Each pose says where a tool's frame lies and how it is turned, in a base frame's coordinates. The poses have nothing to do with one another.
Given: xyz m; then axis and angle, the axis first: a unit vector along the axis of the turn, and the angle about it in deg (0 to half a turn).
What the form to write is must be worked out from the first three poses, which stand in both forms.
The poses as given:
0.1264 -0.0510 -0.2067 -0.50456 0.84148 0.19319 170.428
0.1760 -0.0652 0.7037 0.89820 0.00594 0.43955 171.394
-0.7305 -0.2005 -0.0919 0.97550 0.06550 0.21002 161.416
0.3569 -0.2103 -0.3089 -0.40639 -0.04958 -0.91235 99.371
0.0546 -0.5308 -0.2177 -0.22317 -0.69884 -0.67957 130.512
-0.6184 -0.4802 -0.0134 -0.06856 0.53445 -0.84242 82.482
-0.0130 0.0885 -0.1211 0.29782 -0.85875 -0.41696 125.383
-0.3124 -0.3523 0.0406 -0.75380 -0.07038 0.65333 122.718
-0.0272 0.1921 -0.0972 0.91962 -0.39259 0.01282 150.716
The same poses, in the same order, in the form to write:
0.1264 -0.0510 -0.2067 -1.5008 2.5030 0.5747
0.1760 -0.0652 0.7037 2.6869 0.0178 1.3149
-0.7305 -0.2005 -0.0919 2.7482 0.1845 0.5917
0.3569 -0.2103 -0.3089 -0.7048 -0.0860 -1.5823
0.0546 -0.5308 -0.2177 -0.5084 -1.5919 -1.5480
-0.6184 -0.4802 -0.0134 -0.0987 0.7694 -1.2127
-0.0130 0.0885 -0.1211 0.6517 -1.8792 -0.9125
-0.3124 -0.3523 0.0406 -1.6145 -0.1507 1.3993
-0.0272 0.1921 -0.0972 2.4191 -1.0327 0.0337

